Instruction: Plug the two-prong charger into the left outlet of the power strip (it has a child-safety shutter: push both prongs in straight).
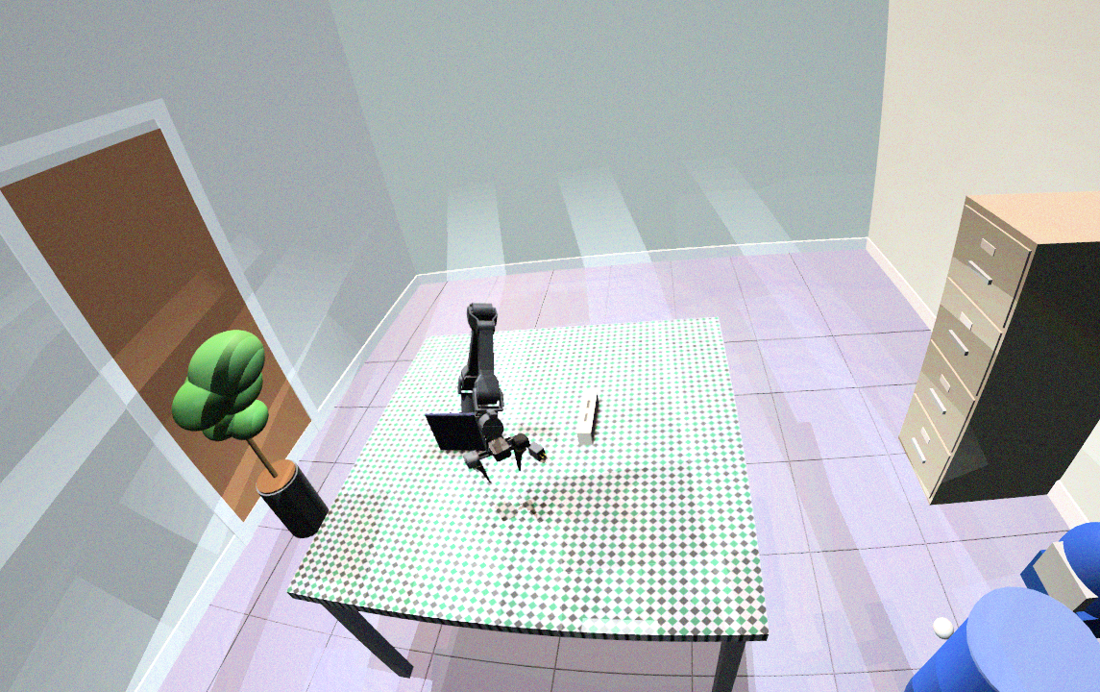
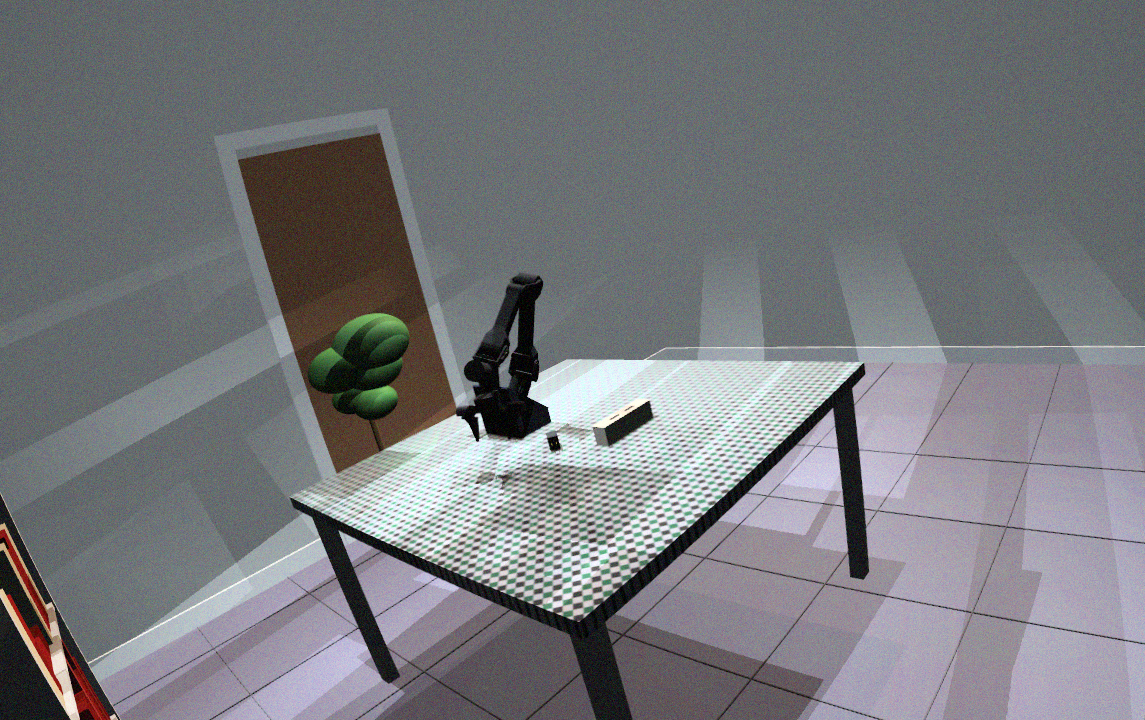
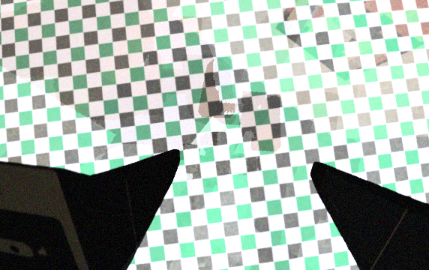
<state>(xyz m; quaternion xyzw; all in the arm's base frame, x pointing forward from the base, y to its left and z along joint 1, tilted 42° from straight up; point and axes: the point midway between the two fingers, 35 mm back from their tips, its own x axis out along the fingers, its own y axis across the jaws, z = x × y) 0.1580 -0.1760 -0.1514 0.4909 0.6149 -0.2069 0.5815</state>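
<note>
Right now the two-prong charger is 150 mm to the left of my gripper tip, 70 mm below it and 60 mm ahead of it.
</note>
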